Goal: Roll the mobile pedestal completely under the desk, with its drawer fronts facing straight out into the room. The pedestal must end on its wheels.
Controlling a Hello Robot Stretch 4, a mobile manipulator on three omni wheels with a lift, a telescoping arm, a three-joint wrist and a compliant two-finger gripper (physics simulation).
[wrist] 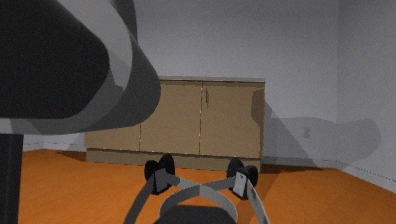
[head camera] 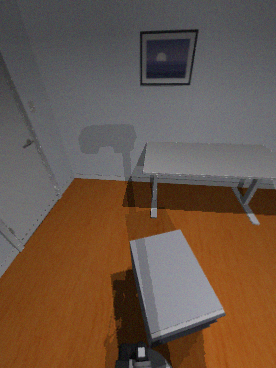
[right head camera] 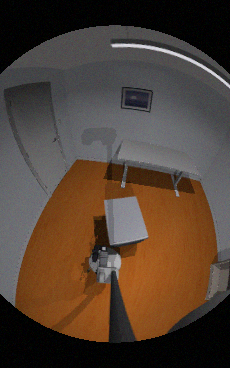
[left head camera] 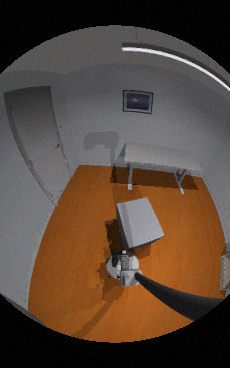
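The light grey pedestal (head camera: 180, 285) (left head camera: 140, 220) (right head camera: 125, 220) stands upright on the floor, right in front of the robot's base and apart from the desk. It is turned at an angle, with its drawer side towards the robot and slightly right; its wheels are hidden. The white desk (head camera: 200, 159) (left head camera: 160, 155) (right head camera: 155, 155) stands against the far wall on two grey legs, with open floor beneath it. My gripper (wrist: 201, 168) is open in the wrist view, its two fingertips apart with no object between them, and faces away from the pedestal.
A wooden cabinet (wrist: 231, 120) stands by a wall in the wrist view. A door (head camera: 22, 145) (left head camera: 37, 135) (right head camera: 32, 130) is in the left wall. A pale open box or shelf (left head camera: 224, 272) (right head camera: 212, 281) shows at the right edge. A framed picture (head camera: 168, 57) hangs above the desk.
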